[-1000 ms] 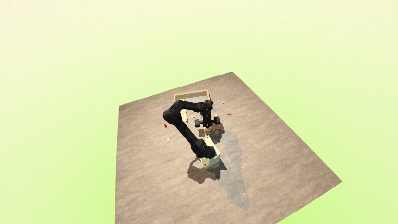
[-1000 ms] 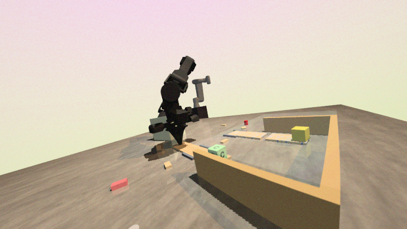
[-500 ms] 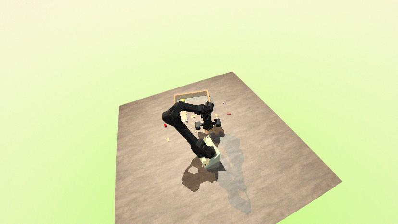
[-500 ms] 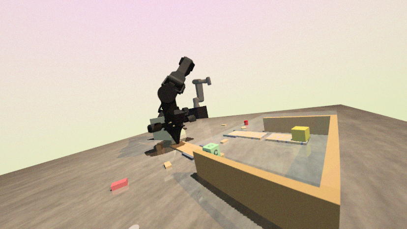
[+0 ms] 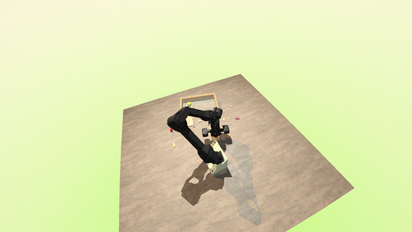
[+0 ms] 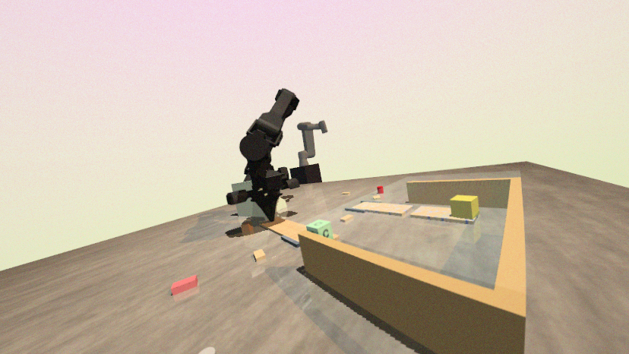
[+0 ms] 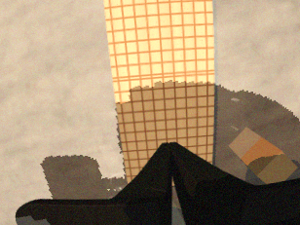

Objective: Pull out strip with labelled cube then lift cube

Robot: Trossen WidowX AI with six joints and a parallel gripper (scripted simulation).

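Right now my gripper tip is 10 cm short of the orange gridded strip and 2 cm to the left of it. The rest, counted from my gripper tip: green labelled cube 21 cm ahead, 4 cm to the right, 2 cm above.
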